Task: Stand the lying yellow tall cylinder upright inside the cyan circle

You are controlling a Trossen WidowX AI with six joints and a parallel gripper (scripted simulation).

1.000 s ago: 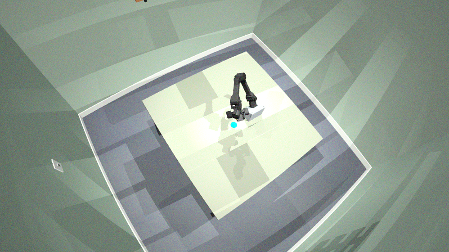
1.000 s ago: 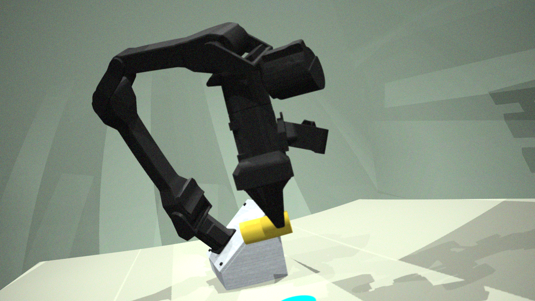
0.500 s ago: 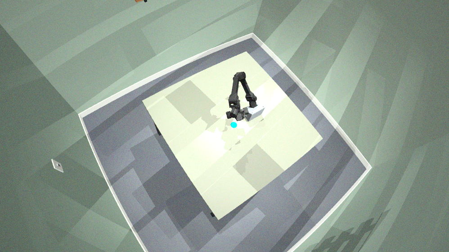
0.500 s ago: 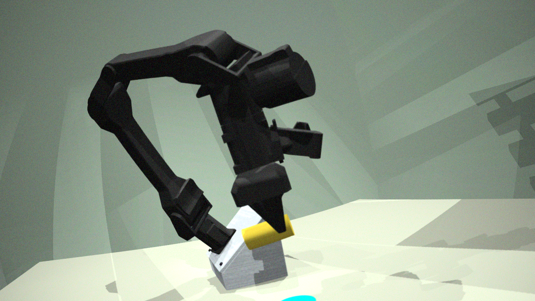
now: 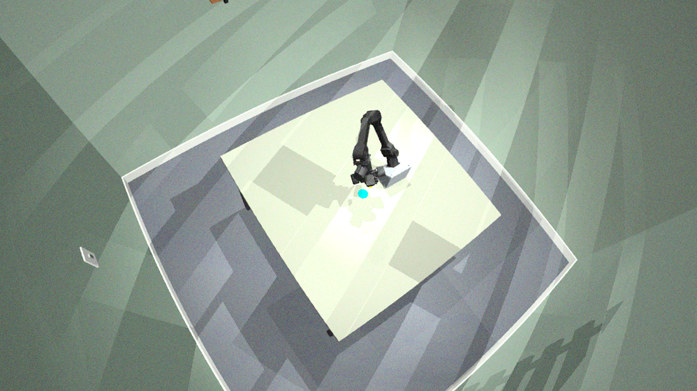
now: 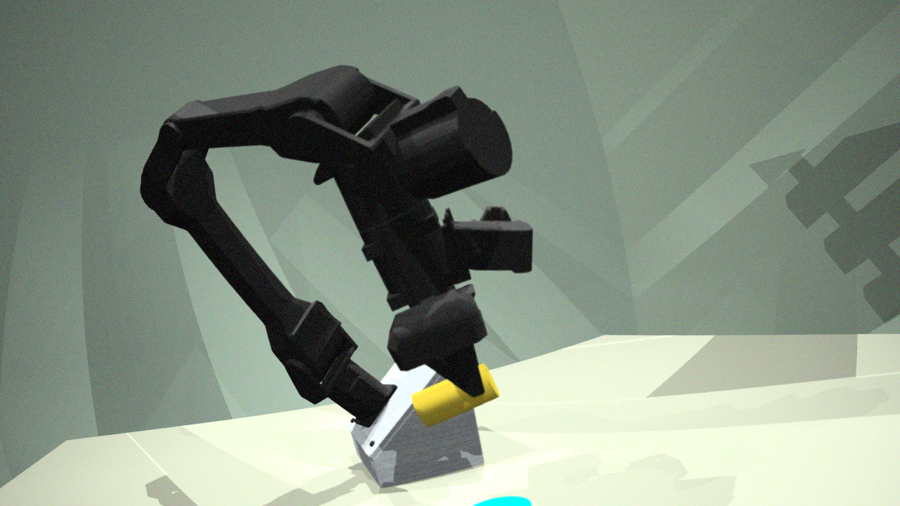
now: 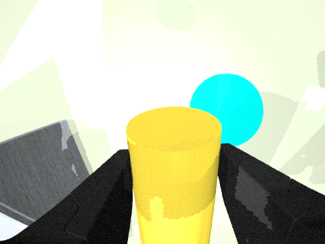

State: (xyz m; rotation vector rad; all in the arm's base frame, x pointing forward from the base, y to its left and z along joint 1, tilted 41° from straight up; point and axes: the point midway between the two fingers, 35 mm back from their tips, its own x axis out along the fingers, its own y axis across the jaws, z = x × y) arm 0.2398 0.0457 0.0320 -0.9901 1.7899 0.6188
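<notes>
The cyan circle lies 12 cm below my gripper tip, 2 cm ahead of it and 1 cm to the right of it. The rest, counted from my gripper tip: yellow tall cylinder (2 cm to the right, 1 cm below, 1 cm behind).
</notes>
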